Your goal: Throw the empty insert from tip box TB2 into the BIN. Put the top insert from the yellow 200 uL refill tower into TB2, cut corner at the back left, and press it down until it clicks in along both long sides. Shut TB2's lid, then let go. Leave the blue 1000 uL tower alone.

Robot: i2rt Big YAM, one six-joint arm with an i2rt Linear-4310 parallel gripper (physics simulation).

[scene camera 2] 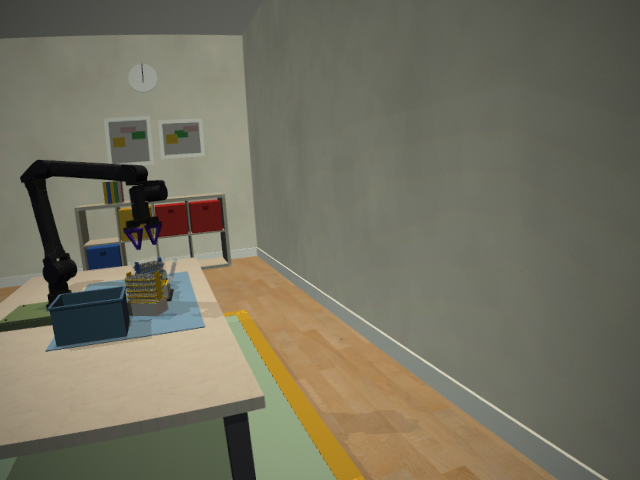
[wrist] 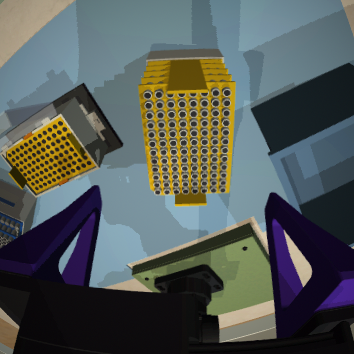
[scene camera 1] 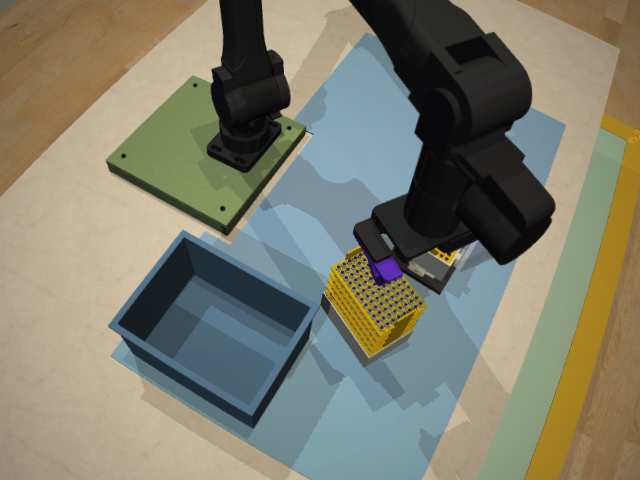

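The yellow refill tower [scene camera 1: 379, 299] [scene camera 2: 145, 289] [wrist: 190, 135] is a stack of inserts with grey-ringed tips on a pale base. My gripper [scene camera 2: 146, 245] [wrist: 184, 197] is open and empty, above the tower; in the wrist view the tower shows ahead of and between the fingertips. TB2 [scene camera 1: 439, 267] [wrist: 85, 174] is beside it, holding a yellow insert [scene camera 1: 444, 253] [wrist: 50, 155] with dark, empty holes. Its clear lid [scene camera 1: 467, 255] stands open. The BIN [scene camera 1: 196, 385] [scene camera 2: 90, 325] [wrist: 305, 107] is a blue open box on the tower's other side. The arm hides part of TB2 in scene camera 1.
The blue tower [scene camera 2: 149, 266] [wrist: 10, 227] stands beyond TB2, partly cut off in the wrist view. A dark plate [wrist: 102, 117] lies beside TB2. The green base plate [scene camera 1: 160, 149] [wrist: 235, 270] carries the arm. All the boxes stand on a blue mat [scene camera 1: 372, 439].
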